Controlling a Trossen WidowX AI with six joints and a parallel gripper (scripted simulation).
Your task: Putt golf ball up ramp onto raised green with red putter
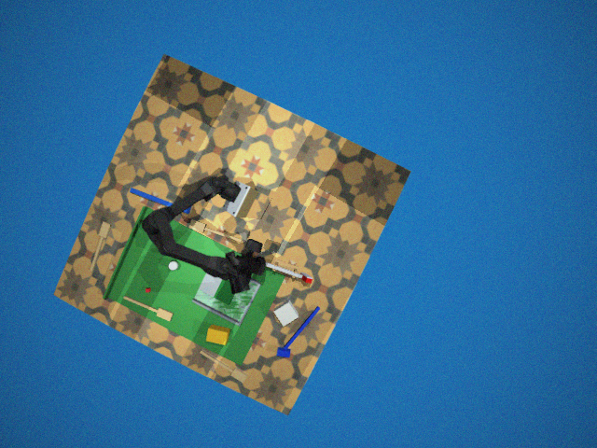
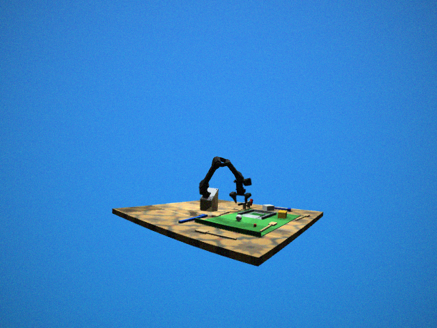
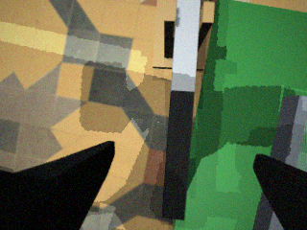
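Now: the red putter 110 mm to the left of my gripper tip, 30 mm behind it and 10 mm below it. Also, from my gripper tip: small wooden rack 130 mm to the left, 30 mm below, 30 mm behind; then white block 230 mm to the left, 140 mm ahead, 40 mm below; then green mat 270 mm ahead, 200 mm to the right, 60 mm below.
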